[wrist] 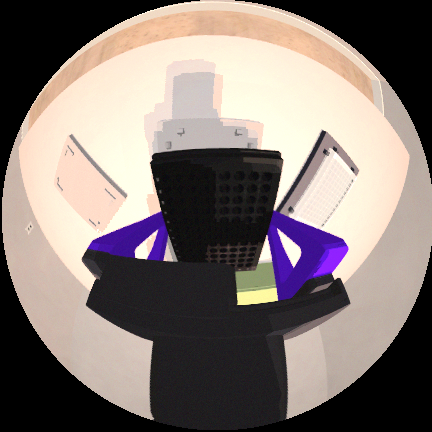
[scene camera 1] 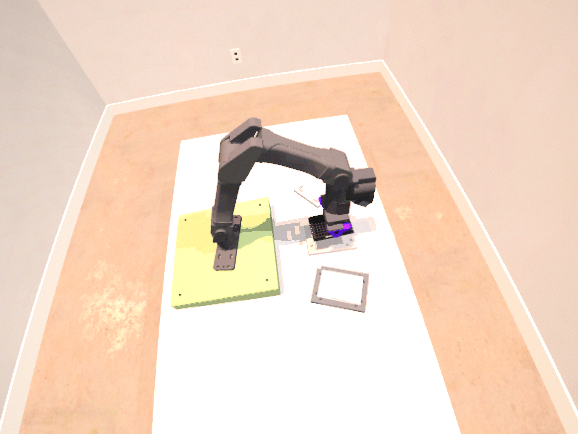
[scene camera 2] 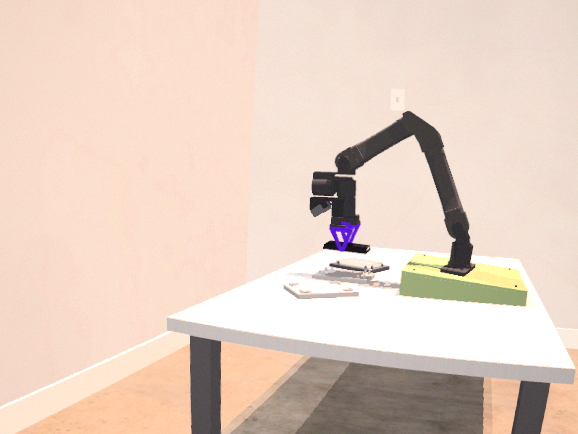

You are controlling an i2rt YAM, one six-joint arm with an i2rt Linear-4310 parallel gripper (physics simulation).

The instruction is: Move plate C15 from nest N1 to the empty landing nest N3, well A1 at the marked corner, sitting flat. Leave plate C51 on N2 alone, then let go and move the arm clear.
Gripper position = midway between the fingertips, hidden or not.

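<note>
My gripper (scene camera 2: pixel 344 249) carries a black perforated plate (wrist: pixel 216 203), and the black perforated plate touches nothing else. You'd also find my gripper (wrist: pixel 217 214) in the wrist view, and in scene camera 1 my gripper (scene camera 1: pixel 332 225) shows too. I also see a white plate in grey frame (scene camera 1: pixel 336 286), and the wrist view shows the white plate in grey frame (wrist: pixel 332 180) as well.
</note>
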